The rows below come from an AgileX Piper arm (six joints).
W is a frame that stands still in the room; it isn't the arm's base.
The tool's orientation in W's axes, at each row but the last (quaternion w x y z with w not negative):
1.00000, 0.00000, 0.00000, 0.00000
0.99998, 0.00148, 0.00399, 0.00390
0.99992, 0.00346, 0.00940, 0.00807
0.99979, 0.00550, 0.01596, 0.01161
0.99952, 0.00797, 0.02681, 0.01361
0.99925, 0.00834, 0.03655, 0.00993
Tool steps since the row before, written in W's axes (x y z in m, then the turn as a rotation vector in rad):
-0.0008, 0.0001, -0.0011, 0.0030, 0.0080, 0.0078
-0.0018, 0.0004, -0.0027, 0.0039, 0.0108, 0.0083
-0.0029, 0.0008, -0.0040, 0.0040, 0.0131, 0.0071
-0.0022, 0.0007, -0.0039, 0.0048, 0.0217, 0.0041
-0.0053, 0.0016, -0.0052, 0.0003, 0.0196, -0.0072
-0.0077, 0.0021, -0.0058, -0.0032, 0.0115, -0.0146
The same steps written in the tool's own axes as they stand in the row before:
-0.0008, 0.0001, -0.0011, 0.0030, 0.0080, 0.0078
-0.0018, 0.0004, -0.0027, 0.0039, 0.0108, 0.0083
-0.0028, 0.0008, -0.0041, 0.0041, 0.0131, 0.0071
-0.0021, 0.0007, -0.0040, 0.0052, 0.0216, 0.0040
-0.0050, 0.0017, -0.0055, 0.0012, 0.0195, -0.0075
-0.0072, 0.0021, -0.0064, -0.0019, 0.0113, -0.0150

